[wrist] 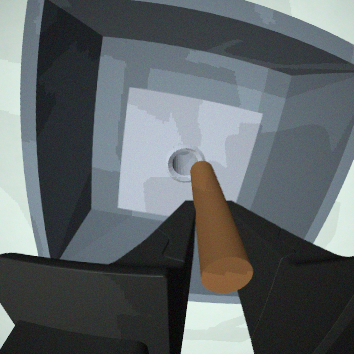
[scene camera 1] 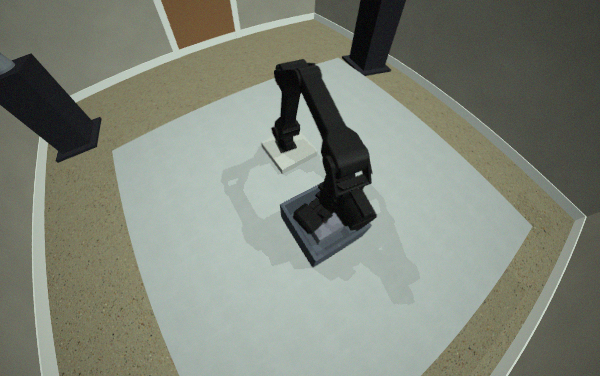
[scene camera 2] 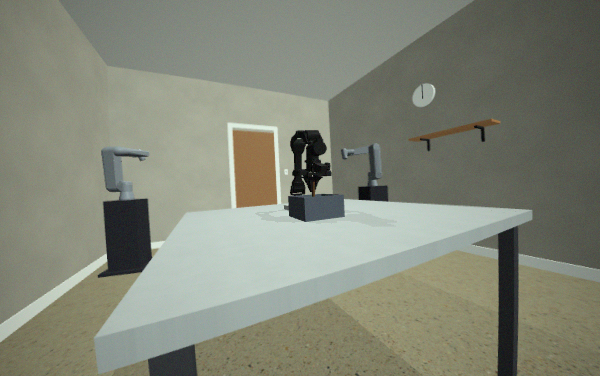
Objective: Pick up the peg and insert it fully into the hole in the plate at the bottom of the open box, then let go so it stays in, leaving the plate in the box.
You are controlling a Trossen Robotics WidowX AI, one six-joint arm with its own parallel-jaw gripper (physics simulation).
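Note:
My gripper is shut on the brown peg and holds it roughly upright over the open grey-blue box. In scene camera 2 the peg's lower end meets the line of the box rim, and how far it reaches inside is hidden. The pale plate lies on the box floor. In the wrist view the peg's tip overlaps the lower right edge of the round hole, most of which shows uncovered. The arm hides the peg in scene camera 1.
The box walls stand around the gripper on the white table. The arm's pale base plate is behind the box. Dark pedestals stand beyond the table, with grey arms on top.

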